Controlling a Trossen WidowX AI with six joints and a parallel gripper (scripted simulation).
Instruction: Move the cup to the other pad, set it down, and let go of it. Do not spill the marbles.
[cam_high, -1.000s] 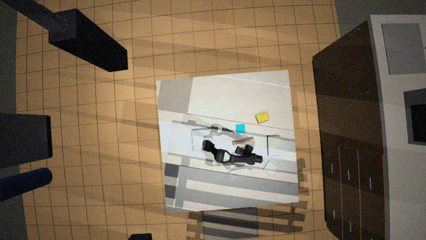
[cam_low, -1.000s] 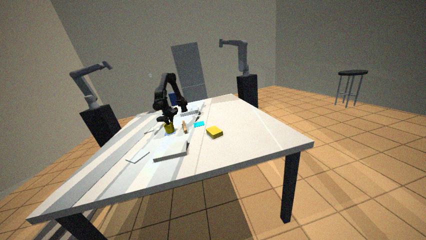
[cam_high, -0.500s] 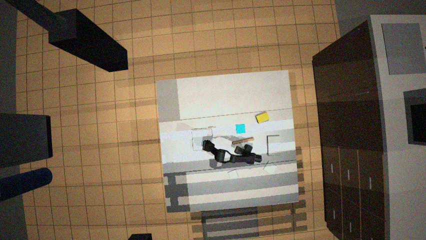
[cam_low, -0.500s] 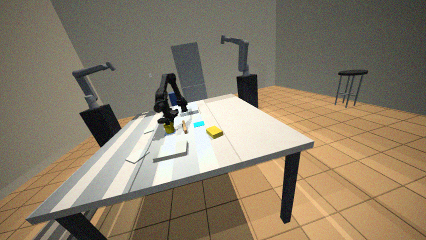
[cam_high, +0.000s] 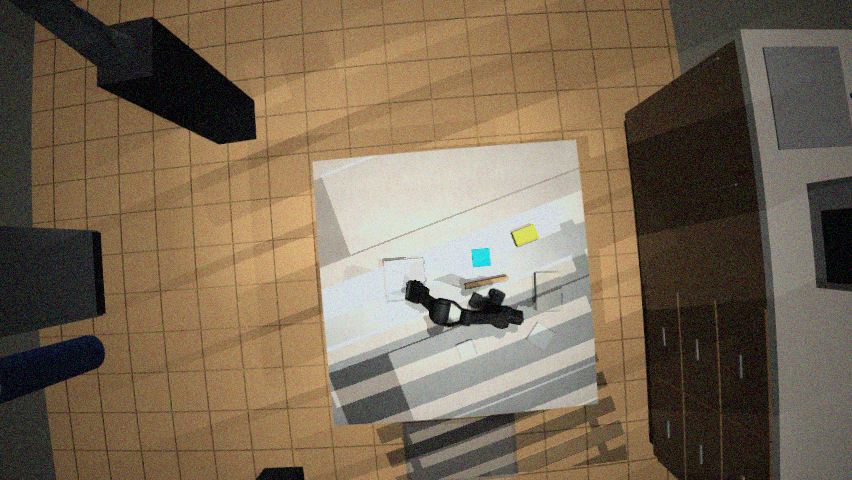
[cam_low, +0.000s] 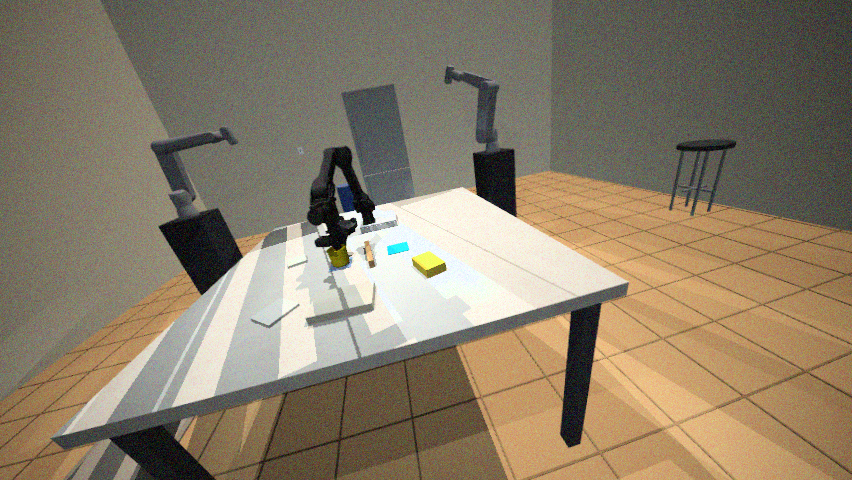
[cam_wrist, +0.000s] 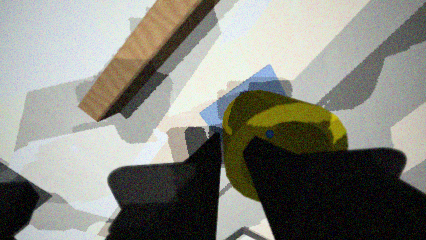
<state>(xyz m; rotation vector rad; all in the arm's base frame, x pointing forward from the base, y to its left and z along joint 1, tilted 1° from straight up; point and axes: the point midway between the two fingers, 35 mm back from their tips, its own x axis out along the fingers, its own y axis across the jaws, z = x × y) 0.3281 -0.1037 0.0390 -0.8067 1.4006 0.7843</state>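
My gripper tip is now 2 cm short of the yellow cup and 1 cm to the left of it. Also, from my gripper tip: flat pale box (30 cm ahead, 2 cm to the left, 2 cm below); then cyan pad (21 cm to the left, 4 cm below); then wooden block (10 cm to the left, 3 cm below, 1 cm ahead).
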